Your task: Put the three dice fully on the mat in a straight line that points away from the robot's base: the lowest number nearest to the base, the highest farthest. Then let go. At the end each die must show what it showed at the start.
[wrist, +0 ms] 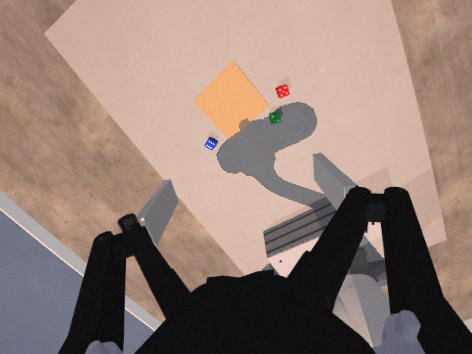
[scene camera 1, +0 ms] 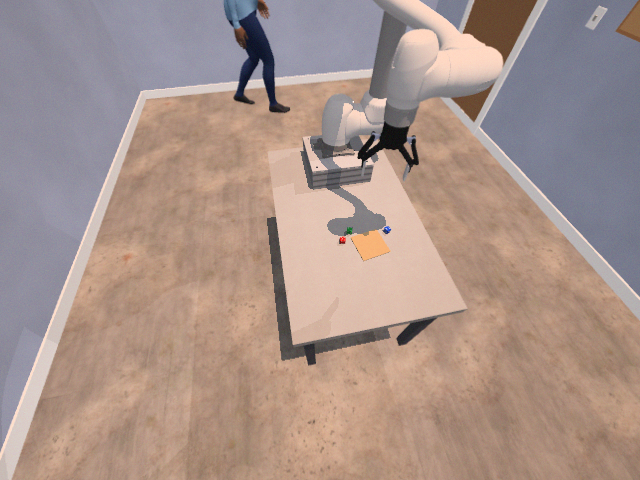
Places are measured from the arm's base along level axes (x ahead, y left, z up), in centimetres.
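Pixels of known places: gripper, fingertip midpoint: (wrist: 241,179) (scene camera 1: 383,176); arm's base, origin of the base link: (scene camera 1: 335,147).
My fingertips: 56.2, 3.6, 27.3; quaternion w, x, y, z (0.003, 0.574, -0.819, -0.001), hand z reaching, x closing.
For each thing: its top centre in the pictures, then the offset to it from my fingertips, as dx, dy, dz. Level surfaces: height alone.
- orange mat, middle of its top: (wrist: 231,103) (scene camera 1: 370,244) +4.0, +0.4, -38.4
- red die, middle of its top: (wrist: 283,91) (scene camera 1: 342,238) -0.1, -12.2, -36.3
- green die, middle of its top: (wrist: 275,118) (scene camera 1: 349,229) -4.9, -7.6, -36.3
- blue die, middle of its top: (wrist: 210,144) (scene camera 1: 387,228) -2.1, +10.7, -36.3
- table, its level: dz -38.8
The orange mat (scene camera 1: 370,245) (wrist: 231,100) lies flat on the table. The red die (scene camera 1: 342,240) (wrist: 282,91) lies off the mat; its upper face seems to show five pips. The green die (scene camera 1: 349,230) (wrist: 275,118) lies near a mat corner, in shadow; its top seems to show two pips. The blue die (scene camera 1: 387,229) (wrist: 211,143) lies off the mat on the other side; it seems to show six pips. My gripper (scene camera 1: 385,174) (wrist: 241,179) is open and empty, high above the table and nearer the base than the dice.
The table (scene camera 1: 330,279) (wrist: 350,50) carries the robot's base block (scene camera 1: 341,177) (wrist: 300,232) at its far end in the scene view. The arm's shadow falls between the base block and the mat. A person (scene camera 1: 258,51) stands on the floor behind the table, near the back wall.
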